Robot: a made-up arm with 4 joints. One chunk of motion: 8 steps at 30 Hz.
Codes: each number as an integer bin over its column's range. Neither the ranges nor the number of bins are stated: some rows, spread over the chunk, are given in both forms.
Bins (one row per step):
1: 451 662 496 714 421 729
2: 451 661 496 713 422 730
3: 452 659 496 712 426 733
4: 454 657 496 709 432 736
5: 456 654 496 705 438 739
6: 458 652 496 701 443 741
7: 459 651 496 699 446 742
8: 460 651 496 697 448 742
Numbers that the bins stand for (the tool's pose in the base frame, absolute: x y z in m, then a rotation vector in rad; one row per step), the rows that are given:
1: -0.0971 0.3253 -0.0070 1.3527 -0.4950 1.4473
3: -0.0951 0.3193 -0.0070 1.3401 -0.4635 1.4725
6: -0.0831 0.3053 -0.0070 1.2707 -0.3563 1.5230
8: -0.0791 0.3033 -0.0070 1.2455 -0.3248 1.5293
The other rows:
2: -0.0971 0.3233 -0.0070 1.3464 -0.4887 1.4536
4: -0.0911 0.3153 -0.0070 1.3212 -0.4257 1.4914
5: -0.0871 0.3093 -0.0070 1.2959 -0.3878 1.5104
7: -0.0811 0.3033 -0.0070 1.2581 -0.3374 1.5293

